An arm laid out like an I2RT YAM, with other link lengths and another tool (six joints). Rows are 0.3 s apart.
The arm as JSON. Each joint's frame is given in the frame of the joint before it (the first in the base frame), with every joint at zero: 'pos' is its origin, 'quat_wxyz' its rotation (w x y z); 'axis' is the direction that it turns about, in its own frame. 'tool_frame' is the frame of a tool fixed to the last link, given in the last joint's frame.
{
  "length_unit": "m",
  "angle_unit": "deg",
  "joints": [
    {
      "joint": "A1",
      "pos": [
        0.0,
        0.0,
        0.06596
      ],
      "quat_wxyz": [
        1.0,
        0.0,
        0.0,
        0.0
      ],
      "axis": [
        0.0,
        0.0,
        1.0
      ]
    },
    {
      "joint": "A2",
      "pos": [
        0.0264,
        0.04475,
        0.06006
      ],
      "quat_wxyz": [
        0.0,
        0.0,
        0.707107,
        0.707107
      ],
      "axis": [
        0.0,
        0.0,
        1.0
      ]
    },
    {
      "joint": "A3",
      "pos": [
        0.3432,
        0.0,
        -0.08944
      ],
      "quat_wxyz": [
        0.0,
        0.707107,
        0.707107,
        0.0
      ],
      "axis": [
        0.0,
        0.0,
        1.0
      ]
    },
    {
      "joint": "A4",
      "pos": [
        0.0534,
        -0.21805,
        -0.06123
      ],
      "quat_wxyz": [
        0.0,
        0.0,
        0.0,
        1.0
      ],
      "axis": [
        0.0,
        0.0,
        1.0
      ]
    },
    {
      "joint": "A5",
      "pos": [
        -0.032,
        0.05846,
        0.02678
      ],
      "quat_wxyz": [
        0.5,
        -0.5,
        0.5,
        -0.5
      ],
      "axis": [
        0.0,
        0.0,
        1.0
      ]
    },
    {
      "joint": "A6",
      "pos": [
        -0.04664,
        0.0,
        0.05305
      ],
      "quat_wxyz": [
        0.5,
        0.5,
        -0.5,
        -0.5
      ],
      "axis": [
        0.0,
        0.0,
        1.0
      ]
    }
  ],
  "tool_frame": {
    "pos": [
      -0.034,
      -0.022,
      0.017
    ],
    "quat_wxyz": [
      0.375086,
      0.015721,
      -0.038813,
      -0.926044
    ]
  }
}
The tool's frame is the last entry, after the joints.
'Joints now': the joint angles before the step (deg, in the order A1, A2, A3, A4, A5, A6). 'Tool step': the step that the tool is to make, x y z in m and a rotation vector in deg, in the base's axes. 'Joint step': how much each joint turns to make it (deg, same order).
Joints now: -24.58 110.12 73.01 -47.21 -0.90 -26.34
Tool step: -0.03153 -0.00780 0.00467 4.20 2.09 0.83
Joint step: -4.27 -2.44 -3.26 -3.16 -3.14 -4.91
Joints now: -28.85 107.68 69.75 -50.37 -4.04 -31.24
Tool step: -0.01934 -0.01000 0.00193 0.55 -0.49 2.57
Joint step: -3.54 -1.42 -1.77 0.01 -0.89 -6.11
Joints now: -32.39 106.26 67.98 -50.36 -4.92 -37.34
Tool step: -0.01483 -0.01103 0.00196 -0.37 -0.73 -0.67
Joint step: -3.32 -1.30 -1.30 0.58 -0.18 -2.65
